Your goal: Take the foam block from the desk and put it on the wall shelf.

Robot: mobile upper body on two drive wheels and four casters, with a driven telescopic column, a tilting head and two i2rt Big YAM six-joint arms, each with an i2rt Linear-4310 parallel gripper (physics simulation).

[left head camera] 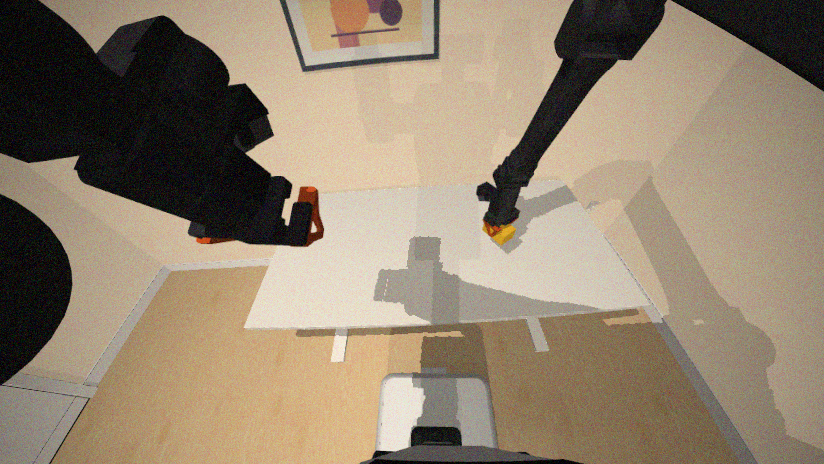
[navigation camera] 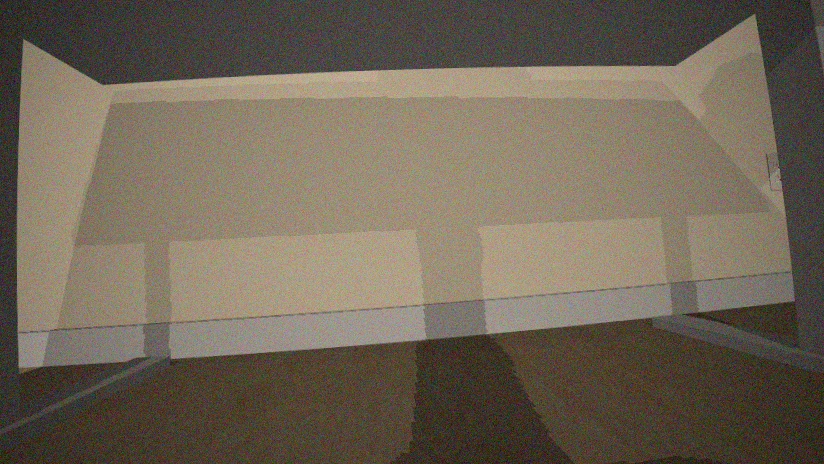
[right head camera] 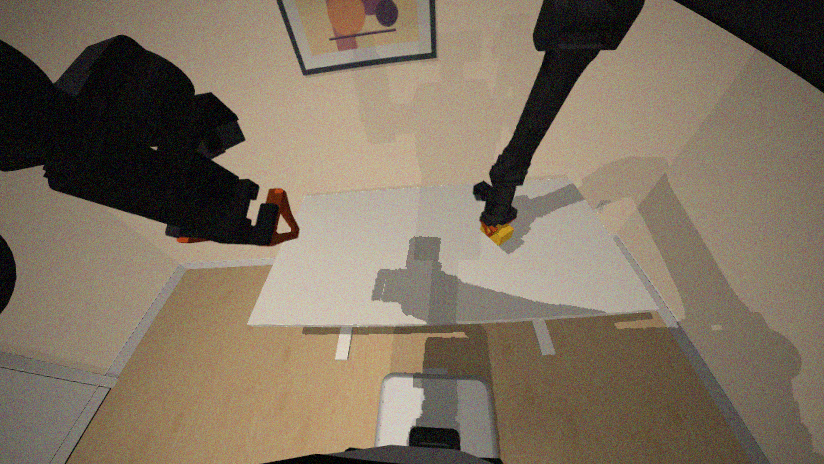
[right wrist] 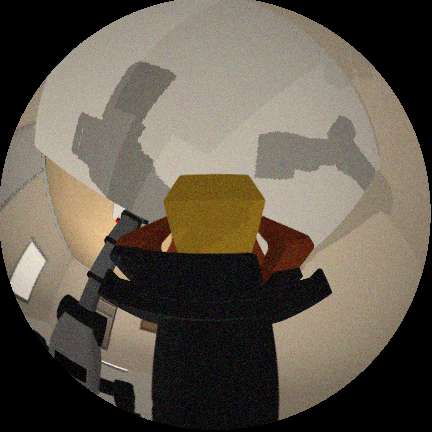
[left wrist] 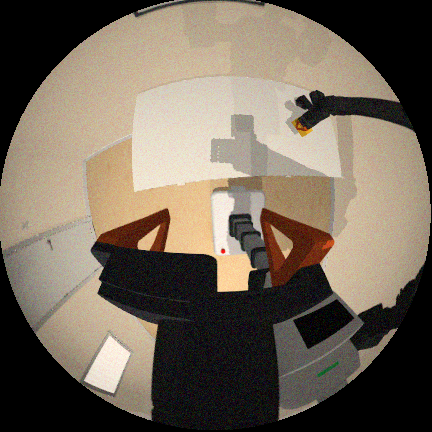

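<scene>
The yellow foam block (left head camera: 503,234) (right head camera: 501,234) (left wrist: 304,132) (right wrist: 214,225) is between the orange fingers of my right gripper (left head camera: 493,228) (right head camera: 491,229) (left wrist: 299,126), which is shut on it. The block is held above the right part of the white desk (left head camera: 345,259) (right head camera: 345,259) (left wrist: 170,135) (right wrist: 215,100), with its shadow apart from it on the desk top. My left gripper (left wrist: 214,212) is open and empty, its fingers wide apart; in the head views it is at the left, near the desk's left edge. The wall shelf does not show in these views.
A framed picture (left head camera: 380,48) (right head camera: 377,48) hangs on the wall behind the desk. The robot's white base (left head camera: 397,403) (right head camera: 397,403) stands in front of the desk. In the navigation view, desk feet (navigation camera: 109,381) (navigation camera: 732,338) stand at both sides, and a wall outlet (navigation camera: 774,172) is at the right.
</scene>
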